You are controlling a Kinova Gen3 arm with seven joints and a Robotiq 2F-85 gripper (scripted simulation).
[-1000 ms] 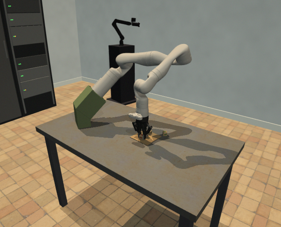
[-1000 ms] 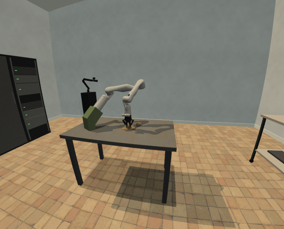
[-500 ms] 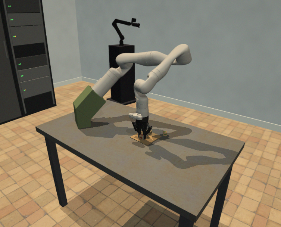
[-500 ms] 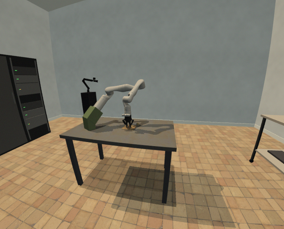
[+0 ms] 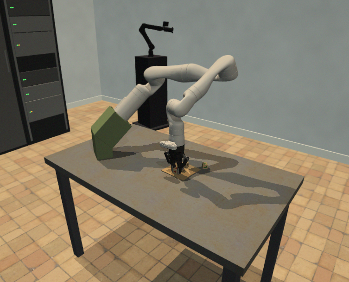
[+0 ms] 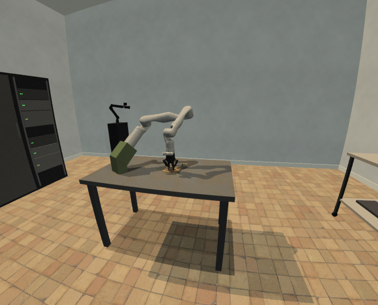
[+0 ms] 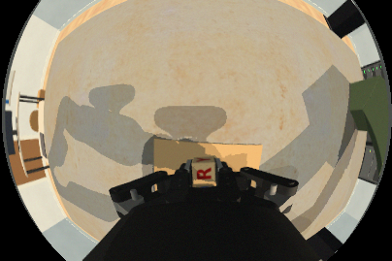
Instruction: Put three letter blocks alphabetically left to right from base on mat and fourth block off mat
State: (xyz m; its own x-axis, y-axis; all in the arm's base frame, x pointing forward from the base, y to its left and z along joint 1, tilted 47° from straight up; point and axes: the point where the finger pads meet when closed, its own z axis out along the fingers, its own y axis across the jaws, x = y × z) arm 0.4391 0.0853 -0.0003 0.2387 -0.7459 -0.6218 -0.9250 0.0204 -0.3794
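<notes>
Right now the tan mat is 40 mm to the left of my hand, 20 mm below it and 10 mm behind it.
</notes>
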